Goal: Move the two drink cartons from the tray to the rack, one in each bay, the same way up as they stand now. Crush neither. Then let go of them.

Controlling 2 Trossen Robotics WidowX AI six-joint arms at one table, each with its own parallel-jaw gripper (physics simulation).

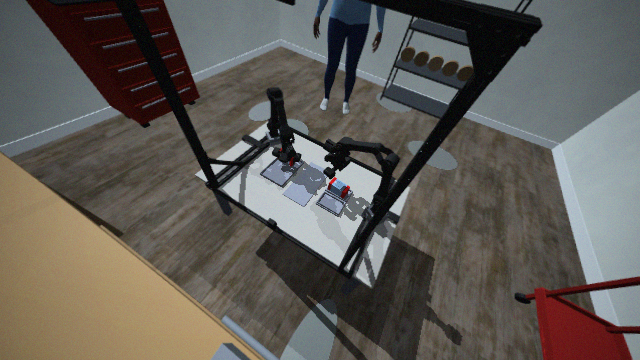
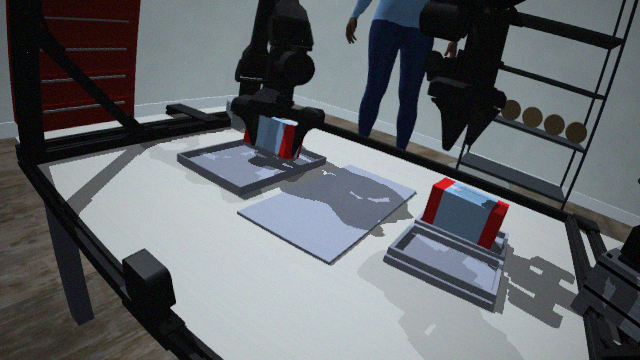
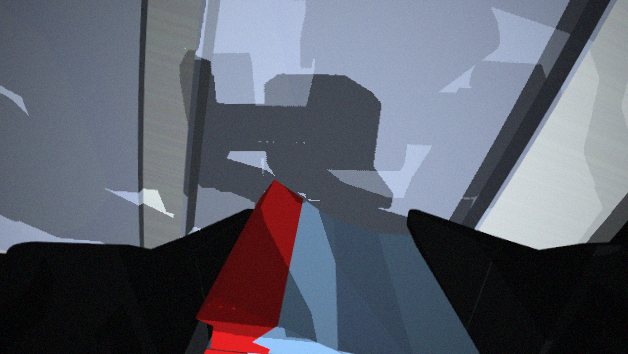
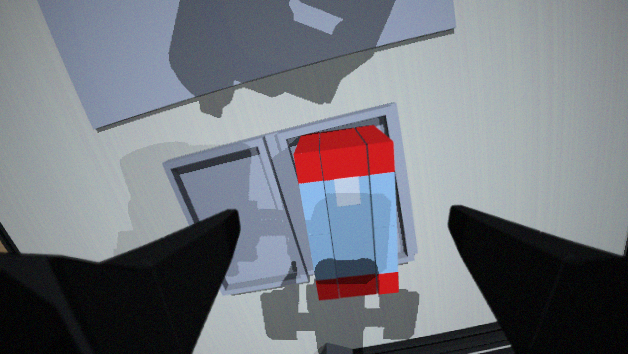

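Where they show: left gripper, between the fingertips: [image 1: 287, 162] [image 2: 272, 150] [image 3: 331, 216]; right gripper, between the fingertips: [image 1: 334, 175] [image 2: 457, 147] [image 4: 343, 218]; left arm's base, origin of its link: [image 1: 274, 134].
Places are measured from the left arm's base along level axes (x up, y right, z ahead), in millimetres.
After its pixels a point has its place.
Note:
One blue drink carton with red ends [image 1: 291, 161] @[x -2, y -16, z 296 mm] [image 2: 273, 137] @[x -15, y 0, z 252 mm] [image 3: 334, 274] @[x -6, y -5, z 258 mm] rests at the back of the shallow grey tray [image 1: 273, 175] @[x -49, y 125, z 330 mm] [image 2: 209, 175] @[x -48, y 148, z 370 mm] [image 3: 418, 70] @[x -50, y 86, z 296 mm]. My left gripper [image 1: 286, 157] @[x -38, y 2, z 266 mm] [image 2: 276, 148] @[x -38, y 2, z 266 mm] [image 3: 331, 216] @[x -38, y 2, z 266 mm] is open, low over the tray, with one finger on each side of this carton. A second carton [image 1: 338, 187] @[x 23, y -193, z 621 mm] [image 2: 461, 214] @[x -3, y -183, z 619 mm] [image 4: 348, 211] @[x 22, y -203, z 593 mm] sits in the far bay of the two-bay rack [image 1: 331, 206] @[x -46, y -117, z 692 mm] [image 2: 436, 275] @[x -44, y -83, z 691 mm] [image 4: 212, 154] @[x -36, y -87, z 605 mm]. The rack's near bay is empty. My right gripper [image 1: 331, 173] @[x 87, y -185, z 567 mm] [image 2: 458, 144] @[x 87, y -185, z 567 mm] [image 4: 343, 218] @[x 87, y -185, z 567 mm] is open and hangs well above the second carton.
A flat pale-blue mat [image 1: 301, 193] @[x -51, y 12, z 530 mm] [image 2: 301, 221] @[x -52, y 37, z 525 mm] [image 4: 242, 35] @[x -51, y -85, z 503 mm] lies between tray and rack. Black frame posts [image 1: 176, 103] @[x 517, y 468, z 303 mm] stand at the table's corners. A person [image 1: 347, 53] stands behind the table, a shelf unit [image 1: 418, 100] at the back right, a red cabinet [image 1: 158, 71] at the left.

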